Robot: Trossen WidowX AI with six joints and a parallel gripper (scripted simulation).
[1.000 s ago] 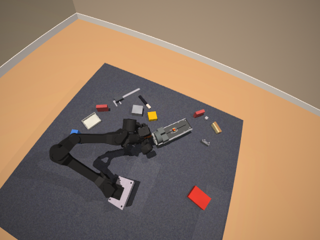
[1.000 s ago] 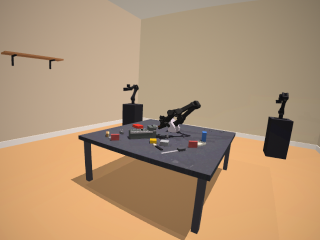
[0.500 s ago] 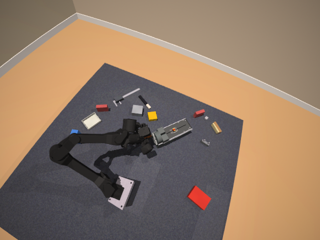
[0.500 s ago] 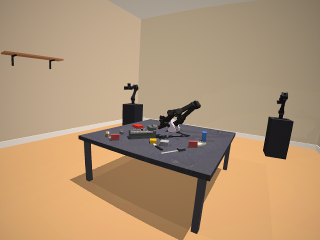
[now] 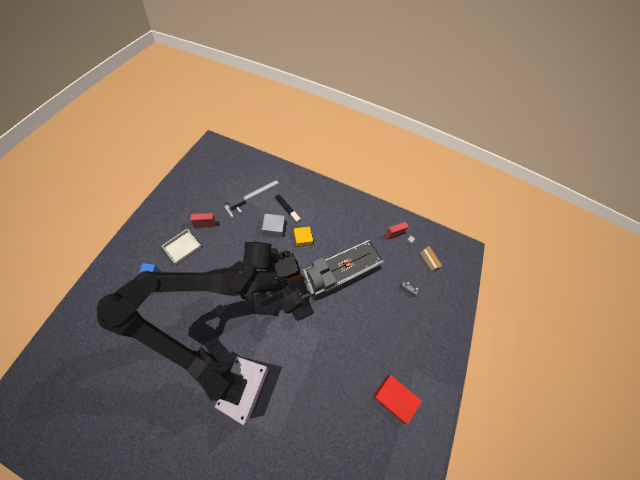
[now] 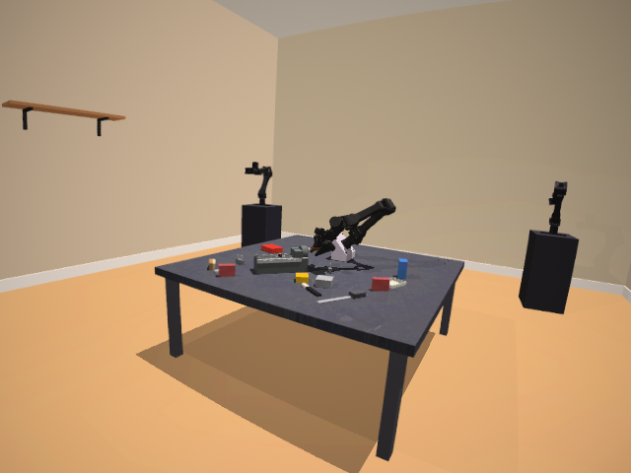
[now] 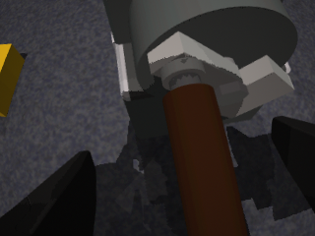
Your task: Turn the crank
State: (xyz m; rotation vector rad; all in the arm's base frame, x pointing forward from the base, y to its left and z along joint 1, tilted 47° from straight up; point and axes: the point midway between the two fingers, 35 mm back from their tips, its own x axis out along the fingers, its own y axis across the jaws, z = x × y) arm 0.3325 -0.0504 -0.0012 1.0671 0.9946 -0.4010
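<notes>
The brown crank handle is 1 cm behind my gripper tip, 1 cm to the left of it and 2 cm above it. Also, from my gripper tip: grey block (19 cm ahead, 15 cm to the left, 7 cm below); yellow block (19 cm ahead, 4 cm to the left, 7 cm below); red pointer (10 cm ahead, 13 cm to the right).
</notes>
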